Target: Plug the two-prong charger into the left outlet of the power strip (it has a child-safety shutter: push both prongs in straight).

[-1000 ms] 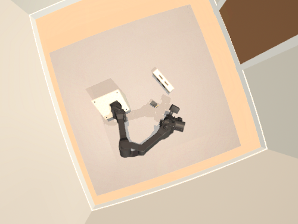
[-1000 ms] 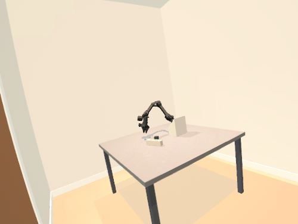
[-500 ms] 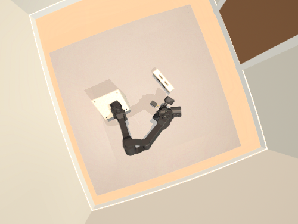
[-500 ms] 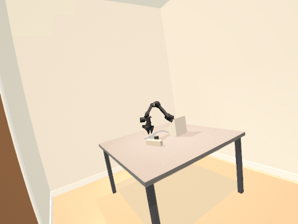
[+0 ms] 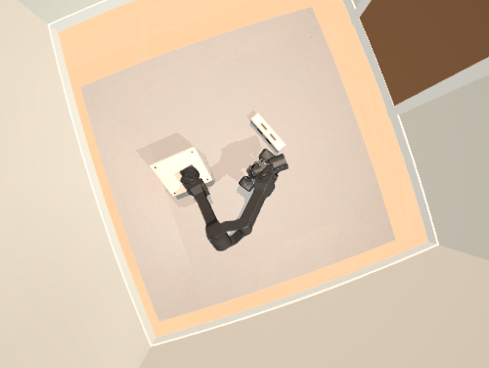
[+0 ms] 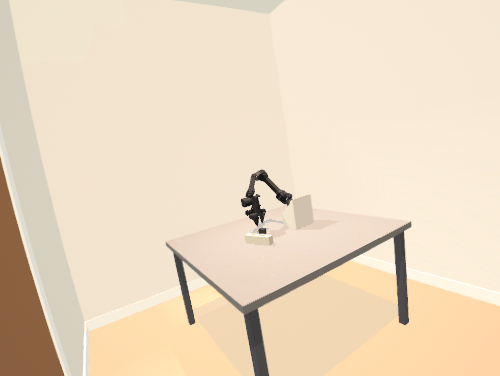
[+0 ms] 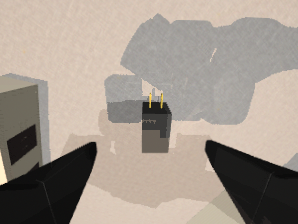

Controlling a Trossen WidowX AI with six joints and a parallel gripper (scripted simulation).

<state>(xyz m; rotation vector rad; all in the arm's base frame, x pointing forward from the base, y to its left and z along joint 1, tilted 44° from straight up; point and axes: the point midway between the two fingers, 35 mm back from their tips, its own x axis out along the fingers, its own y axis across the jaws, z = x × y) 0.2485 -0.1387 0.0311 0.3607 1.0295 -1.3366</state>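
My gripper tip is 50 mm above the dark charger and 10 mm to the left of it.
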